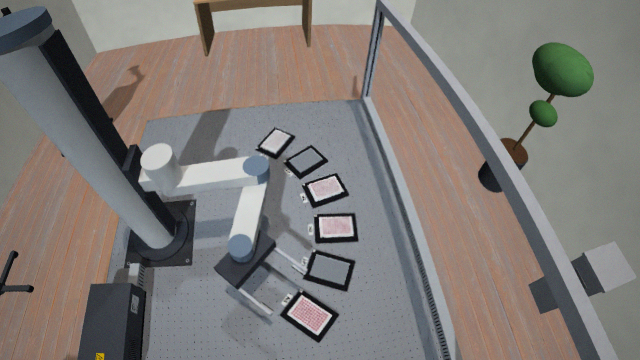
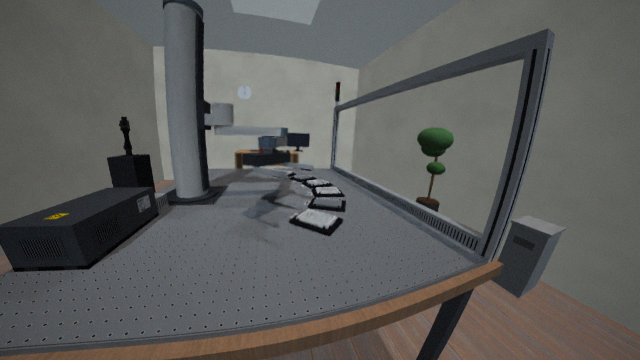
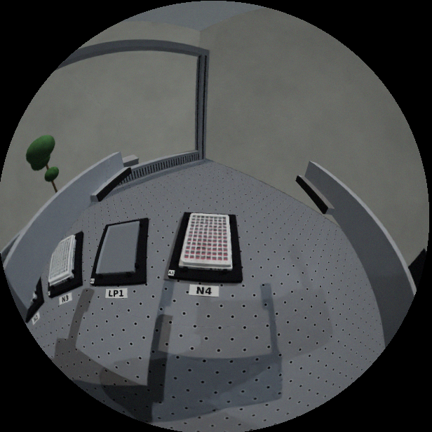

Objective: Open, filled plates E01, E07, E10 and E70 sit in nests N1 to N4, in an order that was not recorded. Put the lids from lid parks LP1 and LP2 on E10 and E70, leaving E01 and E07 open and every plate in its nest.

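Frame: origin at the arm's base, x back, y left, z down, level; centimetres.
Where they show: gripper, between the fingertips: [image 1: 289, 292] [image 2: 301, 171]; arm's base, origin of its link: [image 1: 161, 234] [image 2: 193, 196].
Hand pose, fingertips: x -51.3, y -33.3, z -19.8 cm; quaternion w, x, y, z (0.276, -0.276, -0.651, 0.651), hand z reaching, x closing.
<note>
Each offset is from my fingertips to the top centre of the thing. Level surfaces: height alone.
My gripper [image 1: 286, 291] [image 3: 213, 157] is open and empty, low over the table, on the column side of N4 and LP1. A plate with red wells @(dx -5.5, dy -4.3, dz +15.9 cm) [image 1: 309, 314] [image 2: 316, 219] [image 3: 207, 241] sits open in nest N4 [image 3: 237, 275]. A clear grey lid @(dx -15.0, dy +11.3, dz +16.8 cm) [image 1: 329, 270] [image 3: 119, 248] lies on LP1 [image 3: 141, 278]. Pink-filled plates sit in N3 (plate @(dx -20.3, dy +28.1, dz +15.9 cm) [image 1: 336, 227] [image 3: 63, 260]) and N2 (plate @(dx -19.1, dy +46.2, dz +15.9 cm) [image 1: 325, 189]). Another grey lid @(dx -13.0, dy +62.7, dz +16.8 cm) [image 1: 306, 160] lies on LP2. A paler plate @(dx -0.1, dy +75.8, dz +15.9 cm) [image 1: 275, 142] sits in N1. The plates' codes are not readable.
The nests and lid parks stand in an arc on the perforated table @(dz +18.5 cm) [image 1: 200, 320] [image 2: 200, 280]. The arm's column [image 1: 95, 140] [image 2: 182, 100] and a dark controller box [image 1: 112, 320] [image 2: 80, 225] stand at the left. A framed guard [image 1: 400, 225] [image 2: 400, 200] runs along the right edge.
</note>
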